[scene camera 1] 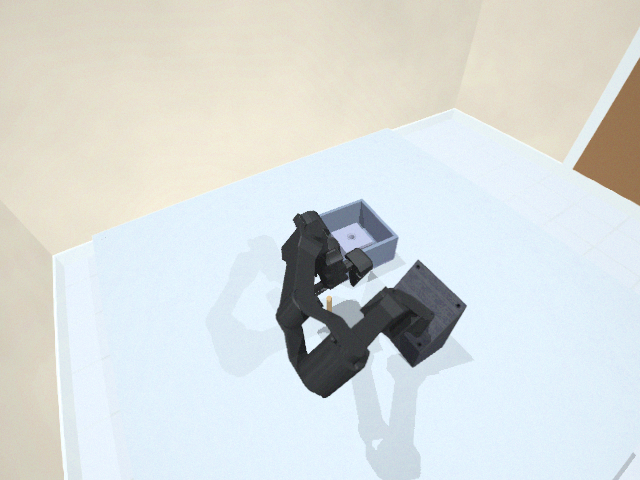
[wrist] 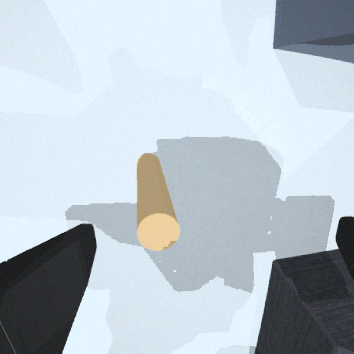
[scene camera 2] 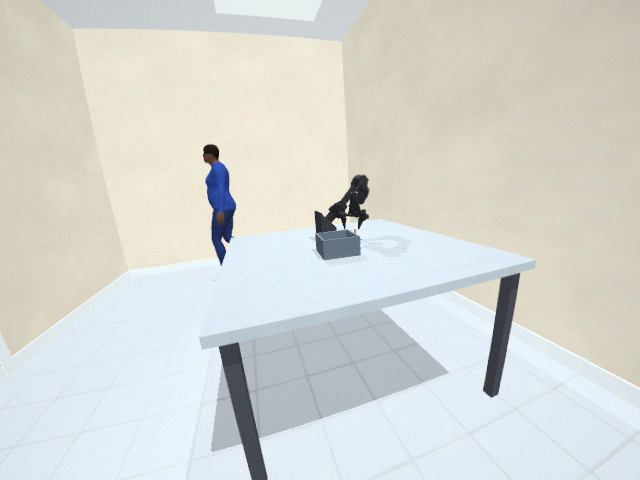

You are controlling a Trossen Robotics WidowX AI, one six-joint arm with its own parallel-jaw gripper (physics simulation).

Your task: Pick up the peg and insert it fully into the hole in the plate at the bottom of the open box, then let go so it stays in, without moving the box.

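Where they show: gripper, between the fingertips: [scene camera 1: 337, 295] [wrist: 219, 233] [scene camera 2: 351, 229]; arm's base, origin of its link: [scene camera 1: 415, 316] [scene camera 2: 327, 220].
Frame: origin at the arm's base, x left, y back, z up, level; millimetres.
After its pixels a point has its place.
Observation:
The light wooden peg [scene camera 1: 329, 303] {x 107, y -170, z -54 mm} [scene camera 2: 355, 231] {x 102, y -183, z -54 mm} [wrist: 158, 231] {x 104, y -176, z -40 mm} stands upright on the table, its lower part hidden by the arm in scene view 1. My gripper [scene camera 1: 337, 293] {x 83, y -170, z -42 mm} [scene camera 2: 352, 227] {x 83, y -170, z -42 mm} [wrist: 219, 233] {x 83, y -170, z -42 mm} is open and empty, pointing down above the peg. In the wrist view the peg's top lies between the two fingertips, nearer the left finger. The open blue-grey box [scene camera 1: 383, 251] {x -119, y -211, z -58 mm} [scene camera 2: 341, 248] {x -109, y -405, z -71 mm} [wrist: 315, 22] {x 20, y -243, z -77 mm} stands beside the peg; its corner shows at the wrist view's upper right. Inside it, the pale plate [scene camera 1: 364, 238] {x -114, y -284, z -62 mm} has a round hole [scene camera 1: 351, 236] {x -94, y -319, z -69 mm}; the arm covers part of the box.
The arm's dark base block [scene camera 1: 439, 297] {x -45, y 14, z 50 mm} [scene camera 2: 323, 223] {x -60, y -79, z 2 mm} [wrist: 295, 325] {x 26, y -65, z -73 mm} stands on the pale table [scene camera 1: 196, 248] {x 292, y -621, z -120 mm} [scene camera 2: 279, 289] {x -468, y -600, z -120 mm}, near the box and peg. The arm's folded links reach over the table. A person in blue [scene camera 2: 219, 191] is beyond the table.

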